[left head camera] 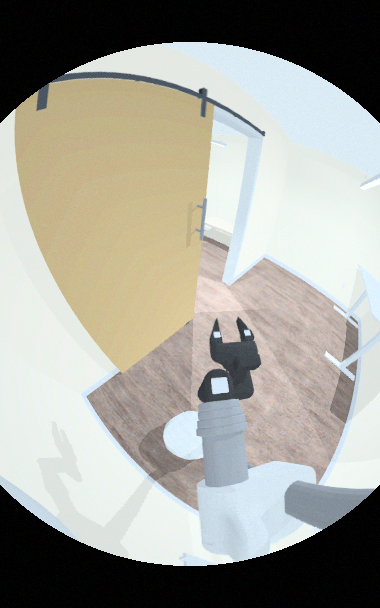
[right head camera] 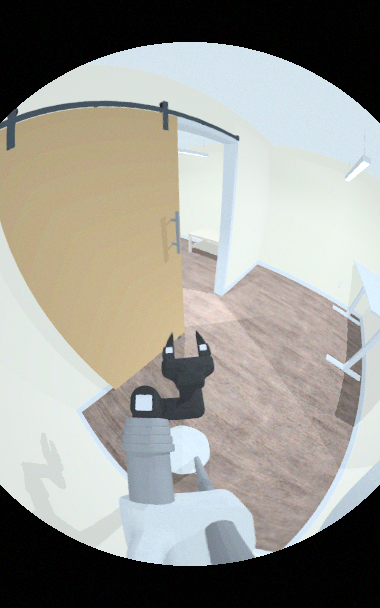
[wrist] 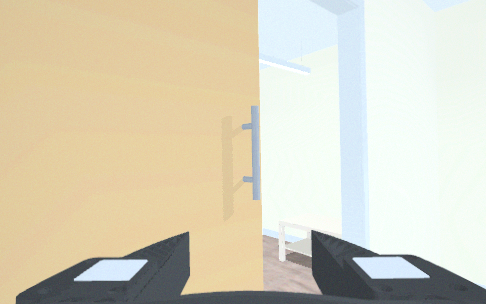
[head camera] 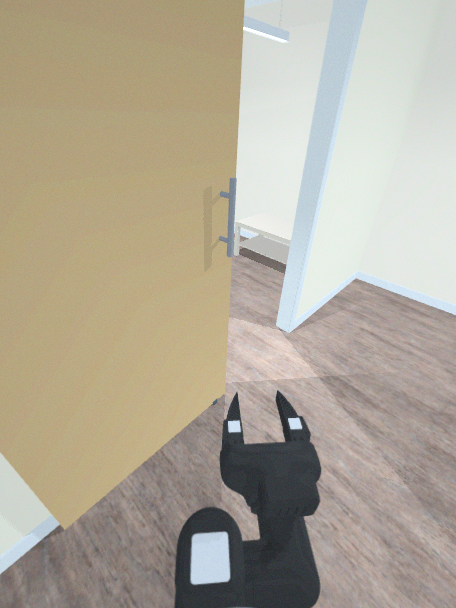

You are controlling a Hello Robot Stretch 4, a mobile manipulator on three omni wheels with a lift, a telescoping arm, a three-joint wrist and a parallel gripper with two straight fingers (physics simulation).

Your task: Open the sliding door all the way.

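Pixels of known places: gripper, fingertip midpoint: [left head camera: 226,318] [right head camera: 183,333] [wrist: 250,252] [head camera: 256,395]; robot's base, origin of the base link: [left head camera: 189,434] [right head camera: 182,448].
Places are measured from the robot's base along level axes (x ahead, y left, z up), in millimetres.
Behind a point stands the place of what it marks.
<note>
The tan sliding door [head camera: 115,225] {x 912, y 263, z 1237 mm} [left head camera: 120,200] {x 850, y 330, z 1384 mm} [right head camera: 100,225] {x 887, y 290, z 1357 mm} [wrist: 125,125] {x 944, y 229, z 1249 mm} hangs at the left, with an open gap between its right edge and the white door frame [head camera: 320,165] {x 1891, y -689, z 1277 mm} [left head camera: 244,200] {x 1913, y -668, z 1221 mm} [right head camera: 227,210] {x 1903, y -677, z 1199 mm} [wrist: 353,125] {x 1906, y -675, z 1322 mm}. A grey vertical bar handle [head camera: 232,217] {x 1157, y -103, z 1189 mm} [left head camera: 204,219] {x 1158, y -110, z 1178 mm} [right head camera: 178,232] {x 1157, y -107, z 1179 mm} [wrist: 255,152] {x 1156, y -99, z 1175 mm} is fixed near the door's right edge. My gripper [head camera: 257,392] {x 399, y -87, z 1115 mm} [left head camera: 227,320] {x 399, y -87, z 1115 mm} [right head camera: 185,334] {x 399, y -87, z 1115 mm} [wrist: 250,252] {x 399, y -87, z 1115 mm} is open and empty. It is apart from the handle; in the wrist view the handle stands beyond and above the fingertips, about midway between them.
A dark rail [left head camera: 125,77] [right head camera: 95,104] {x 925, y 270, z 2039 mm} runs above the door. A white bench [head camera: 267,227] {x 3234, y -722, z 423 mm} [right head camera: 202,235] {x 3236, y -639, z 423 mm} [wrist: 300,230] stands in the room beyond the gap. A white-legged table [left head camera: 370,290] {x 834, y -2271, z 923 mm} [right head camera: 367,285] {x 822, y -2237, z 923 mm} is at the far right. My round white base part [left head camera: 182,435] {x 3, y 58, z 187 mm} [right head camera: 190,447] {x 16, y -66, z 187 mm} shows below the arm.
</note>
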